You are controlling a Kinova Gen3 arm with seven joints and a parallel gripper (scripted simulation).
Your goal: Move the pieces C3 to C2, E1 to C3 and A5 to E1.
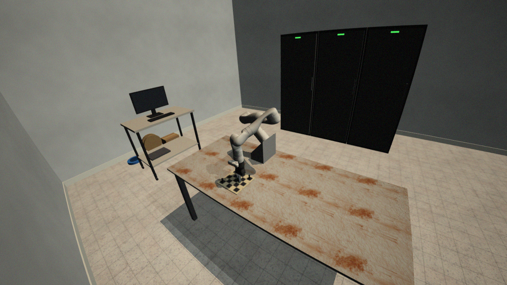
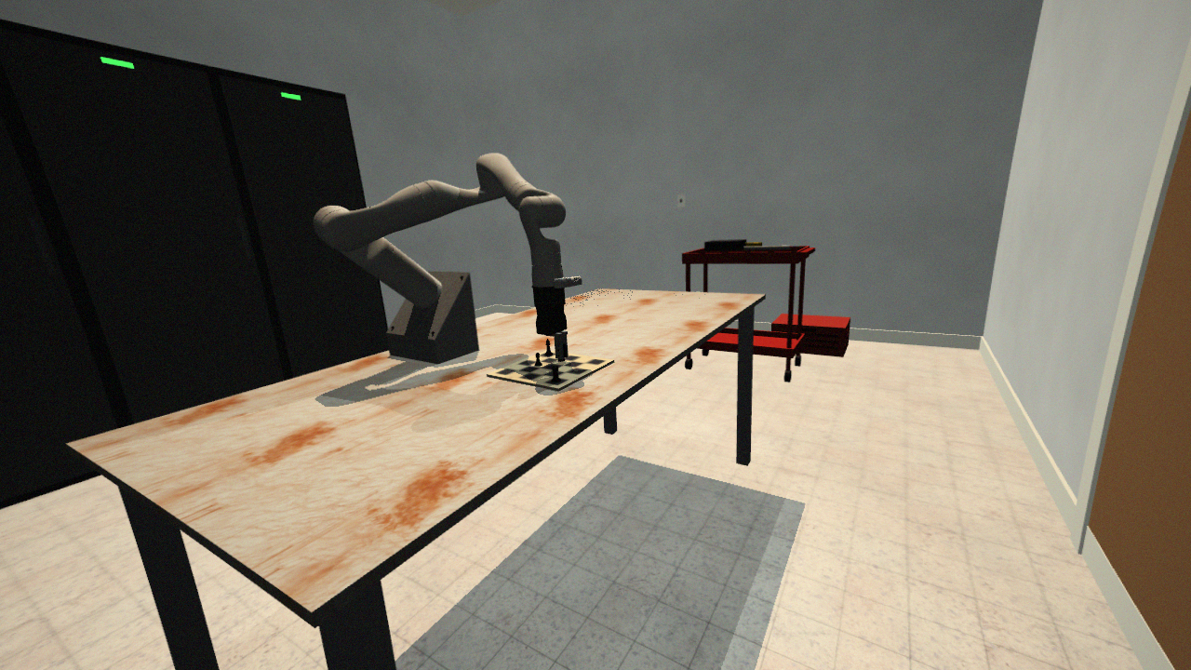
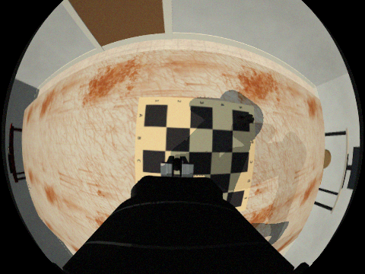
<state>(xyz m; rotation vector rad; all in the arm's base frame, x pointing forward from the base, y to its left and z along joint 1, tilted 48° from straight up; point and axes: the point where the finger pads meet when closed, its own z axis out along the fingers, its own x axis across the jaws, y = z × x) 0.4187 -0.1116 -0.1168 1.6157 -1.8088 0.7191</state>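
My hand is 10 mm past the chessboard, 40 mm to the left of it and 30 mm above it. Also, from my hand: black piece 60 mm ahead, 120 mm to the right, 10 mm below.
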